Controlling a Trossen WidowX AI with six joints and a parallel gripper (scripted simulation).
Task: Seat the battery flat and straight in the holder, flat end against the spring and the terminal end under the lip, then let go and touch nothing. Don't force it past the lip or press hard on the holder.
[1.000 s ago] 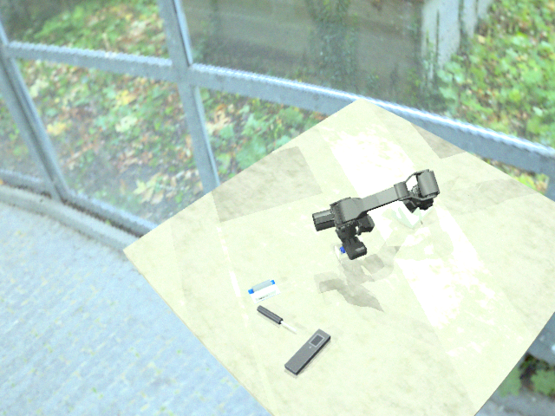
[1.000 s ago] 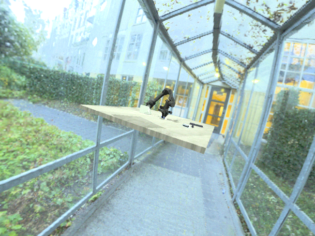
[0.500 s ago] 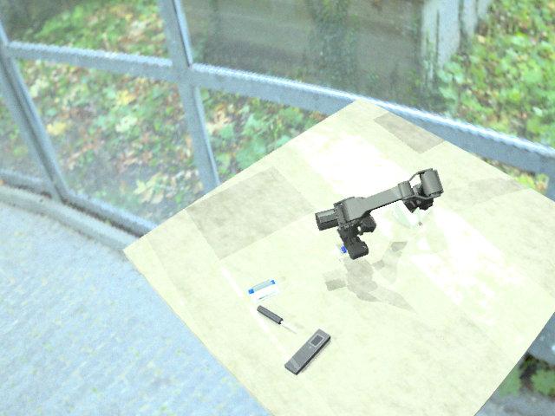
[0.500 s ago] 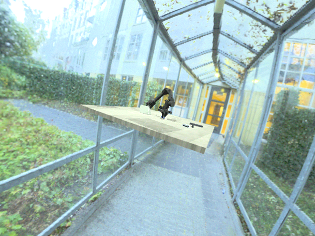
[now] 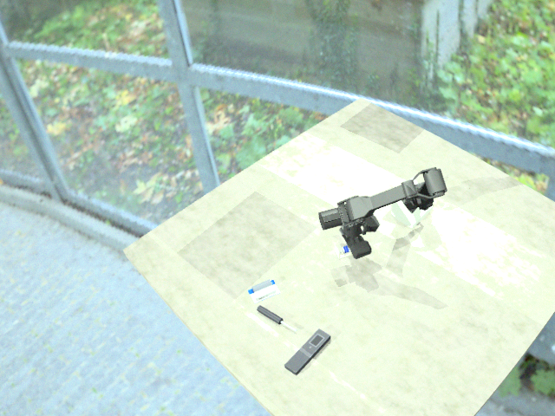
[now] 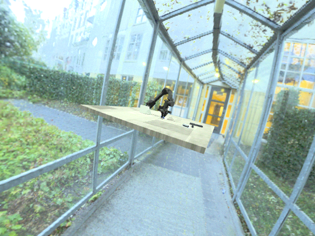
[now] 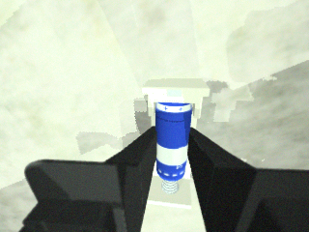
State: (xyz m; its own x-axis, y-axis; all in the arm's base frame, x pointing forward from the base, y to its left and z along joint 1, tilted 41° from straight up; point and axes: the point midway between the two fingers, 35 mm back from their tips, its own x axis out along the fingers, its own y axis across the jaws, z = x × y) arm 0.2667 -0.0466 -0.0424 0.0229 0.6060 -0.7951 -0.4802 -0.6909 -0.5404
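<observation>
Right now my gripper tip is 1 cm below the battery. From my gripper tip the other things lie so: dark remote: 39 cm ahead, 15 cm to the left, 1 cm above; black-handled screwdriver: 36 cm ahead; blister card: 31 cm ahead, 12 cm to the right.
</observation>
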